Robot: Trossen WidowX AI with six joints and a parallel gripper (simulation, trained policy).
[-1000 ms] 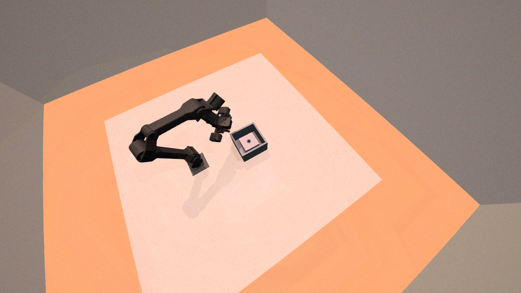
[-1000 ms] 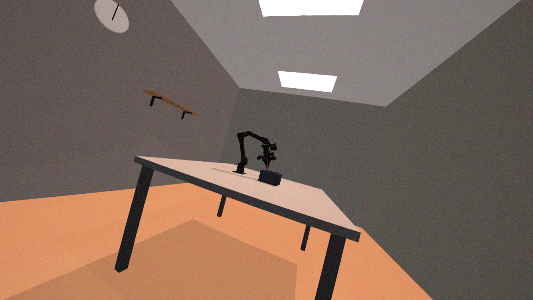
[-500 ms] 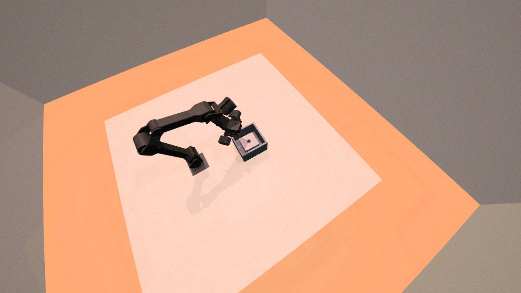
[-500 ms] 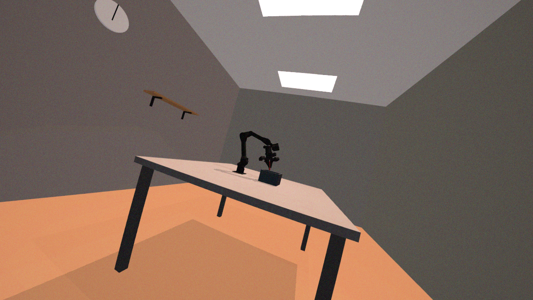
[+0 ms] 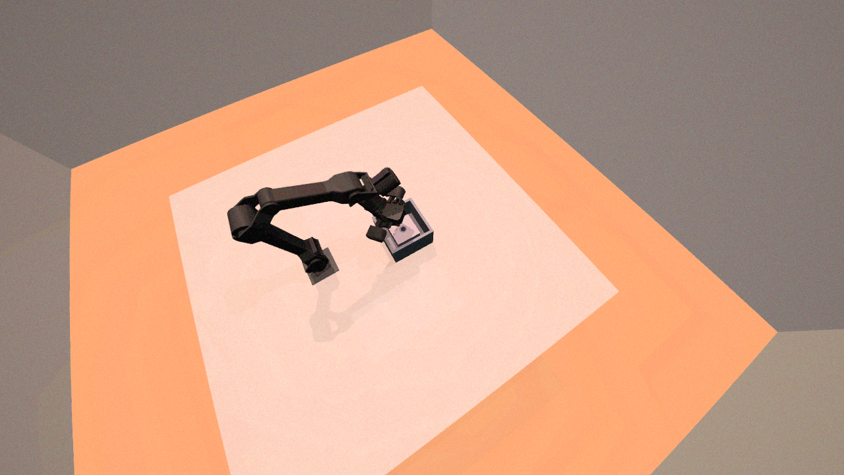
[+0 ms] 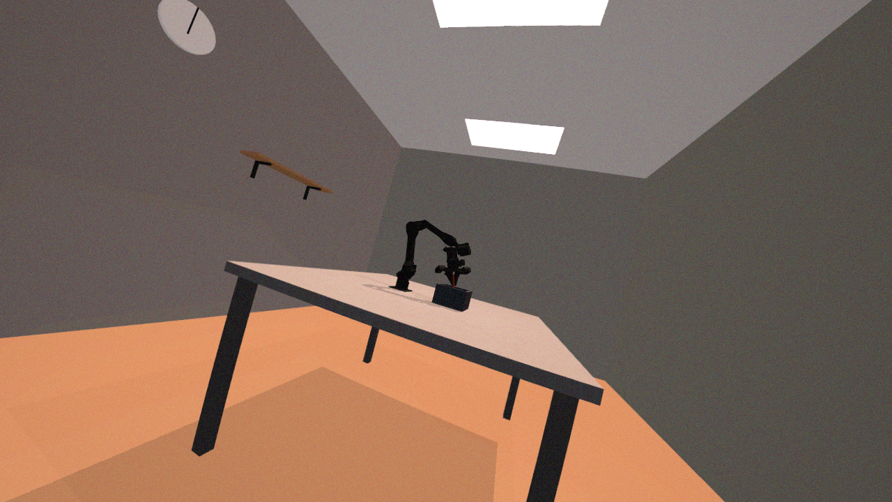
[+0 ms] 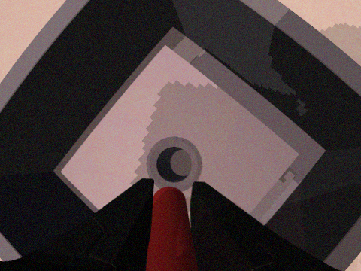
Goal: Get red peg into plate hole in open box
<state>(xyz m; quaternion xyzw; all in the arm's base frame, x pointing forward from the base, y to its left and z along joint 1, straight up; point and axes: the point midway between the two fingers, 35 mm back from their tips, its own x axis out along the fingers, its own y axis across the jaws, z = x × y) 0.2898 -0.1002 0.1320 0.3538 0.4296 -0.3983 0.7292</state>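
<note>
The red peg lies 2 cm above my gripper tip, 1 cm to the left of it and 1 cm behind it. Round my gripper tip: dark box: 8 cm below, 1 cm ahead; then pale plate: 6 cm below, 1 cm ahead.
</note>
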